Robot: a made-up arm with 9 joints. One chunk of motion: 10 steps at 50 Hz.
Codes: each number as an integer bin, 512 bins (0 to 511) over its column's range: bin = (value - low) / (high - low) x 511, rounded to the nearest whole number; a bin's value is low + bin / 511 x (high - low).
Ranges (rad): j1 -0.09..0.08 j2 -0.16..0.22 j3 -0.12..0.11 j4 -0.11..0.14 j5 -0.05..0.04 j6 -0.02..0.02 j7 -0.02..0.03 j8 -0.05..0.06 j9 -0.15..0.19
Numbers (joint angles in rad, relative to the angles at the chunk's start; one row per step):
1: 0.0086 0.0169 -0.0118 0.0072 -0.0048 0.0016 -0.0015 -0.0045 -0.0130
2: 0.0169 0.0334 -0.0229 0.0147 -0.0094 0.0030 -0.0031 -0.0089 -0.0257
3: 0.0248 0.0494 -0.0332 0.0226 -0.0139 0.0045 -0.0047 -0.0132 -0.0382
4: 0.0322 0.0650 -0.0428 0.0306 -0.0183 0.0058 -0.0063 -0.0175 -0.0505
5: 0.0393 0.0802 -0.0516 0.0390 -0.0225 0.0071 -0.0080 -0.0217 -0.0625
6: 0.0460 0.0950 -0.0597 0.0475 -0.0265 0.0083 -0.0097 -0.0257 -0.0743
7: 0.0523 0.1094 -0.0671 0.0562 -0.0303 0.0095 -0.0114 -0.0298 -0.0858
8: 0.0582 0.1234 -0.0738 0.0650 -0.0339 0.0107 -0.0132 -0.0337 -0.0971
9: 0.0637 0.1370 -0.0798 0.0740 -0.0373 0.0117 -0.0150 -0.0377 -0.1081
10: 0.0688 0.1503 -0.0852 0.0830 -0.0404 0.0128 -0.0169 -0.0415 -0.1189
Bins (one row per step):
1: 296 238 240 240 257 276 189 211 206
2: 321 260 216 255 231 294 173 191 187
3: 345 282 193 271 205 313 156 171 168
4: 367 303 172 287 180 330 140 151 150
5: 389 323 152 305 156 346 123 131 132
6: 409 343 134 322 133 362 105 113 114
7: 428 362 118 340 112 377 88 94 96
8: 445 381 103 358 91 392 69 76 80
9: 462 399 89 376 72 405 51 57 63
10: 477 417 77 394 55 419 32 39 47

